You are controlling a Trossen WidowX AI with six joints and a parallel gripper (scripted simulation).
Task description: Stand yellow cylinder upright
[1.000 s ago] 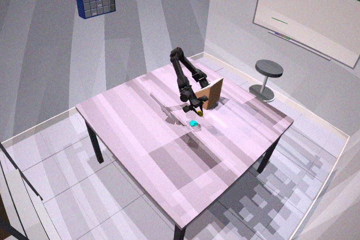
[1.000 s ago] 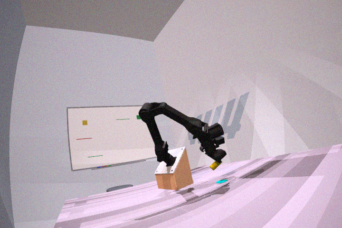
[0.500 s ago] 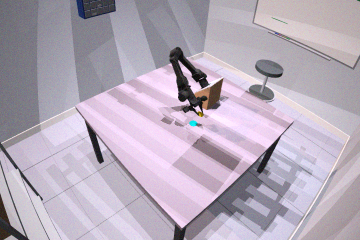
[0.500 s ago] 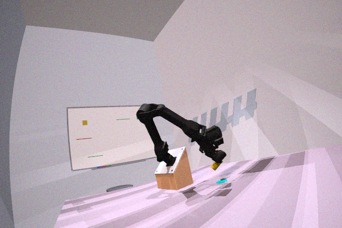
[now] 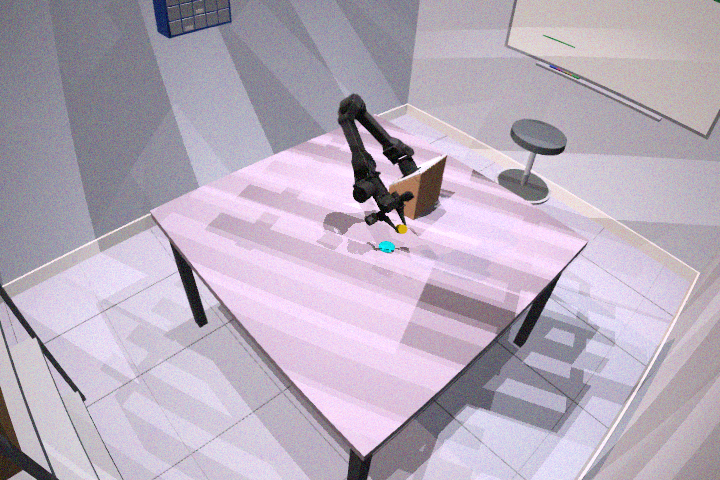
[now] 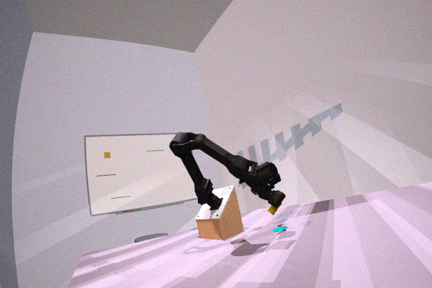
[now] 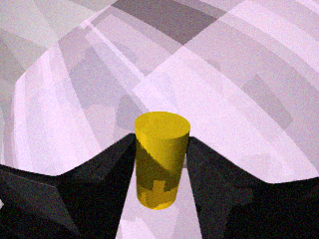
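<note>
My gripper tip is now 1 cm short of the cyan circle, 4 cm to the left of it and 11 cm above it. From my gripper tip the other things lie so: yellow tall cylinder: 1 cm behind, 1 cm to the right, 2 cm below.
</note>
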